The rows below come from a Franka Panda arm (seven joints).
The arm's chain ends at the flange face. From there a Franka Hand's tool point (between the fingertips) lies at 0.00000 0.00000 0.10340 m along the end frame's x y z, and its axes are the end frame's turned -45 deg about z.
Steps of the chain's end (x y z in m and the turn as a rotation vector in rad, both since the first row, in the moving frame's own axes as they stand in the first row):
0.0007 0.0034 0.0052 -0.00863 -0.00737 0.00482
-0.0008 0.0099 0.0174 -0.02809 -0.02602 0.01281
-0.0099 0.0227 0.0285 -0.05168 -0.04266 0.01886
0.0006 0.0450 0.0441 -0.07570 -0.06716 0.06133
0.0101 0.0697 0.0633 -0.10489 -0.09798 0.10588
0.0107 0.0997 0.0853 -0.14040 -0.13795 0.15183
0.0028 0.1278 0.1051 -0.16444 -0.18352 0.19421
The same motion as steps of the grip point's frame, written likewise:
-0.0031 0.0030 0.0052 -0.00089 -0.01131 0.00482
-0.0115 0.0066 0.0173 -0.00146 -0.03826 0.01281
-0.0299 0.0096 0.0283 -0.00638 -0.06671 0.01886
-0.0418 0.0325 0.0436 -0.00604 -0.10102 0.06133
-0.0569 0.0561 0.0622 -0.00489 -0.14345 0.10588
-0.0831 0.0767 0.0833 -0.00173 -0.19682 0.15183
-0.1133 0.0885 0.1020 0.01349 -0.24604 0.19421

